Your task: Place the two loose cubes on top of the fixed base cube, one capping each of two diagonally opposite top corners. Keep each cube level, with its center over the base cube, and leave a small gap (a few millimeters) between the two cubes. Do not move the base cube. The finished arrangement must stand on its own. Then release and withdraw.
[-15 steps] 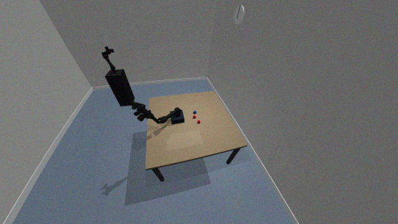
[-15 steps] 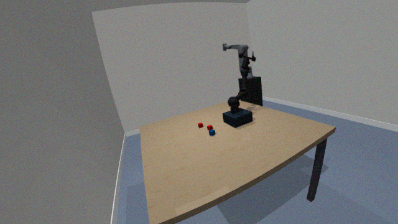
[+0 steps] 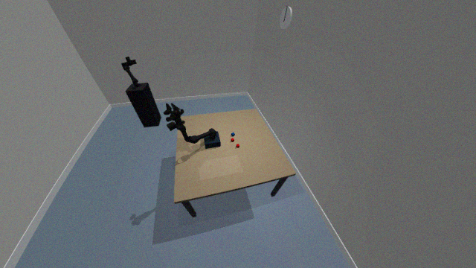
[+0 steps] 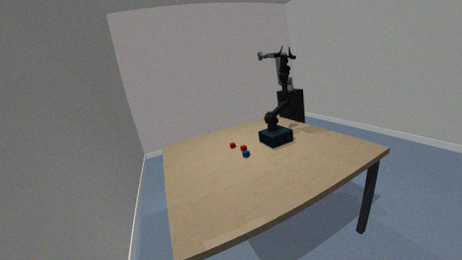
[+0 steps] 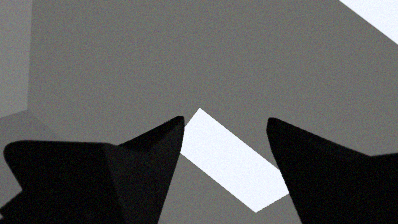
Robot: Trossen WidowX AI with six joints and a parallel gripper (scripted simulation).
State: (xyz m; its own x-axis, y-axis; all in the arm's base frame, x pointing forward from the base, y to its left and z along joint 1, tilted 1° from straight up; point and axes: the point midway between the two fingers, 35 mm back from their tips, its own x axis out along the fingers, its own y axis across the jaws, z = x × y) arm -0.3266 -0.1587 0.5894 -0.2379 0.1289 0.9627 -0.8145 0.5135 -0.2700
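My gripper tip is now 610 mm short of the blue base cube, 260 mm to the right of it and 700 mm above it.
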